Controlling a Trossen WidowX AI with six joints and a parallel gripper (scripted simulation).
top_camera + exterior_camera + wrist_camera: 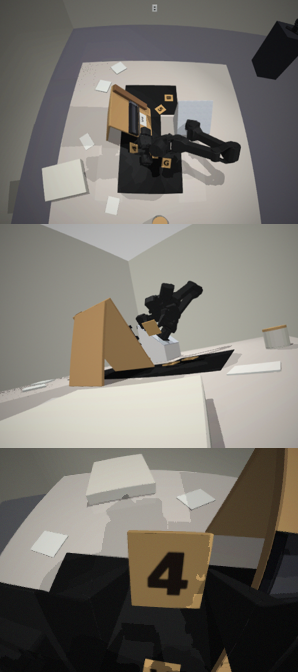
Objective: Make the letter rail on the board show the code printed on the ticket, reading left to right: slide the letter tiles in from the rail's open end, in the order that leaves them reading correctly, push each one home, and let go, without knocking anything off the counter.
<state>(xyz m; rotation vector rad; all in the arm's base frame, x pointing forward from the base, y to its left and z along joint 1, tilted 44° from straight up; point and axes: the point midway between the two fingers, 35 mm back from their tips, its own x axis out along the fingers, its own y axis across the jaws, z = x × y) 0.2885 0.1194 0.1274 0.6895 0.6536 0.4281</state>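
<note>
Now: the white ticket 21 cm to the right of my gripper tip, 8 cm below it and 2 cm behind it. The rest, counted from my gripper tip: g tile (19 cm behind, 15 cm below, 3 cm to the left); then tile marked 4 (right at my gripper tip); then v tile (15 cm below, 11 cm behind, 2 cm to the right).
</note>
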